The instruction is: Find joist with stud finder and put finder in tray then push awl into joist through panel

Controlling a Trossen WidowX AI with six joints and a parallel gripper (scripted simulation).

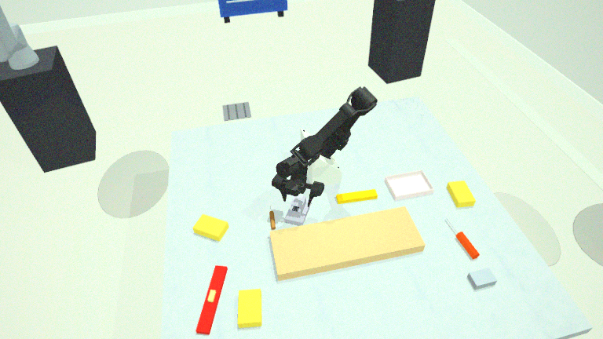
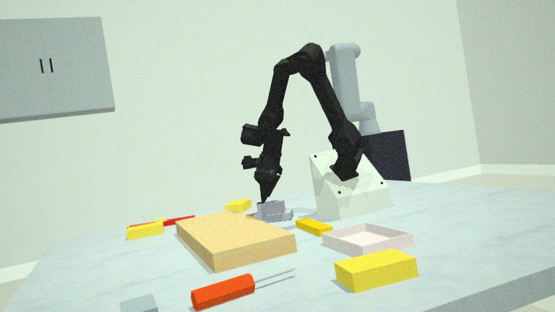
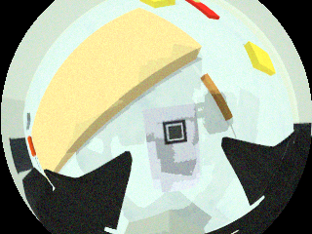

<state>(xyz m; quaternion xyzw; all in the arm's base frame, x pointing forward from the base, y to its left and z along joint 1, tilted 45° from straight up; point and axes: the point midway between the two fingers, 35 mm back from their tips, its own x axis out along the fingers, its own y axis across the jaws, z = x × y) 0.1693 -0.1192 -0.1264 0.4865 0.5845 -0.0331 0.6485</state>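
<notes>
The grey stud finder lies 2 cm below my gripper tip. From my gripper tip the other things lie so: yellow bar: 25 cm to the left, 6 cm below, 1 cm ahead; then red level: 38 cm to the right, 23 cm ahead, 5 cm below; then awl: 9 cm to the right, 6 cm below, 4 cm behind.
</notes>
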